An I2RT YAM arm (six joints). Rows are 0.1 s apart.
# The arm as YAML. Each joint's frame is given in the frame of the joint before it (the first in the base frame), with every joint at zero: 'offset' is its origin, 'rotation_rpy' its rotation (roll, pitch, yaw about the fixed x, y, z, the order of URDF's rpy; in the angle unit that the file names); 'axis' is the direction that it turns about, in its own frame. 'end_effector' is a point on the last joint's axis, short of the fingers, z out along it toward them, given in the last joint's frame.
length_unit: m
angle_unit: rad
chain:
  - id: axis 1
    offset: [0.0, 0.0, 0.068]
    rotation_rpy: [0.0, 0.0, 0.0]
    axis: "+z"
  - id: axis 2
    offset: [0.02, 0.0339, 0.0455]
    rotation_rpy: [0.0, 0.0, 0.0]
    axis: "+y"
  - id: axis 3
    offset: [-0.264, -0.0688, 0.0]
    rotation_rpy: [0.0, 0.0, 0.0]
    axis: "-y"
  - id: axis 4
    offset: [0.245, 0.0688, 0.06]
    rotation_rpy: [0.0, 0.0, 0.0]
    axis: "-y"
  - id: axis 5
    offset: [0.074, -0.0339, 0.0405]
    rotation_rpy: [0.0, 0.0, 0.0]
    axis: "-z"
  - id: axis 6
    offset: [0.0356, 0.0, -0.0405]
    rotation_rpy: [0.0, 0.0, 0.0]
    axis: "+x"
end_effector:
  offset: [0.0, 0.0, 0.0]
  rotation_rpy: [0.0, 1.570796, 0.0]
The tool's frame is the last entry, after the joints.
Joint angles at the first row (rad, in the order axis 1, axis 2, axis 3, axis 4, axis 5, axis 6):
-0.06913 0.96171 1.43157 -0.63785 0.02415 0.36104
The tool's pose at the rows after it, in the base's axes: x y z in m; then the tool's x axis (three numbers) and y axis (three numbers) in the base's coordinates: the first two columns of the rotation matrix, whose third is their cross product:
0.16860 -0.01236 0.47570 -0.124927 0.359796 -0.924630 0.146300 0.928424 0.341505
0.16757 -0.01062 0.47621 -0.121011 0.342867 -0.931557 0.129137 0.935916 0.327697
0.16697 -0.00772 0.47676 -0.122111 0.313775 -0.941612 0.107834 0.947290 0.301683
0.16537 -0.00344 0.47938 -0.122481 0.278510 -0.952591 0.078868 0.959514 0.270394
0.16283 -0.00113 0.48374 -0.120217 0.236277 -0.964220 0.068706 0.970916 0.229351
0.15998 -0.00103 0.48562 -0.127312 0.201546 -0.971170 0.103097 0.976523 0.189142
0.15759 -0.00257 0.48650 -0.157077 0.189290 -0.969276 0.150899 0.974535 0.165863
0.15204 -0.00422 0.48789 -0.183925 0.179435 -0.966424 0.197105 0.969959 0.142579
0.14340 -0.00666 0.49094 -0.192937 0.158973 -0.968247 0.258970 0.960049 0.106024
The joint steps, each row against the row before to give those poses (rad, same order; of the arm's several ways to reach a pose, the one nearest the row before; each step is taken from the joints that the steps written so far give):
0.00143 0.00162 -0.00104 0.00116 0.00187 -0.00279
0.00930 -0.00565 -0.00487 0.01048 -0.00296 -0.01632
0.01734 -0.00340 -0.00242 0.00713 0.00109 -0.02822
0.02612 -0.00167 0.00765 0.00080 0.00308 -0.03330
0.01688 0.00168 0.01969 -0.01147 0.01337 -0.04144
0.01149 0.00119 0.01771 -0.02927 0.04881 -0.03347
0.00048 0.00885 0.02872 -0.05800 0.04477 -0.01108
-0.00009 0.00130 0.02852 -0.06184 0.04432 -0.00845
0.00020 -0.00733 0.02630 -0.05027 0.06751 -0.01851

